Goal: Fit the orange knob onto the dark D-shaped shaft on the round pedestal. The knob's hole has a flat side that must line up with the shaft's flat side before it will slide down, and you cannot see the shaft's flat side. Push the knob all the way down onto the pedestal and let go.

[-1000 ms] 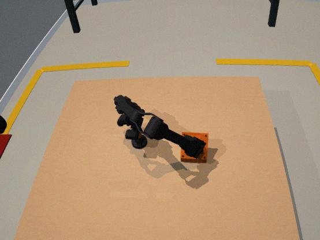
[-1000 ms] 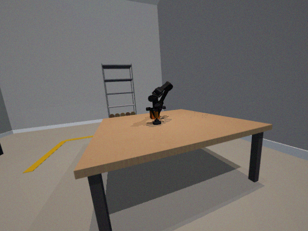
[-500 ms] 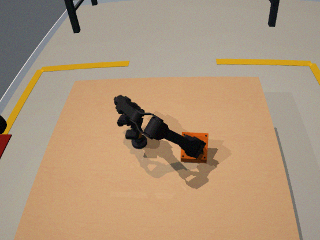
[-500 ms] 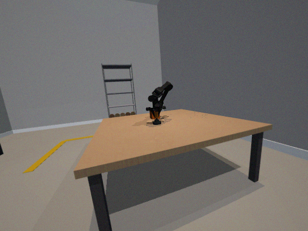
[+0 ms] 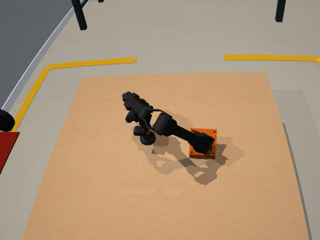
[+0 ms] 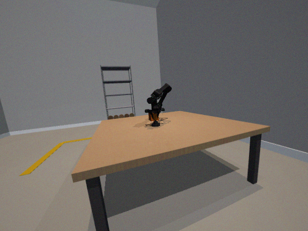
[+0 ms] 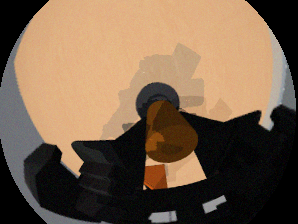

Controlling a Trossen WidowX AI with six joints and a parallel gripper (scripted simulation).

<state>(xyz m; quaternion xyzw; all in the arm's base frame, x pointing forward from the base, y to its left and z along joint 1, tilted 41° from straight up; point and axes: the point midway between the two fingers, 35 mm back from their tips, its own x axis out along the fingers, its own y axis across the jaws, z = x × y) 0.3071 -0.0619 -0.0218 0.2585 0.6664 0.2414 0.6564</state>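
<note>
Now: gripper tip 2 cm below the orange knob. From my gripper tip the other things lie so: pedestal (4 cm below).
</note>
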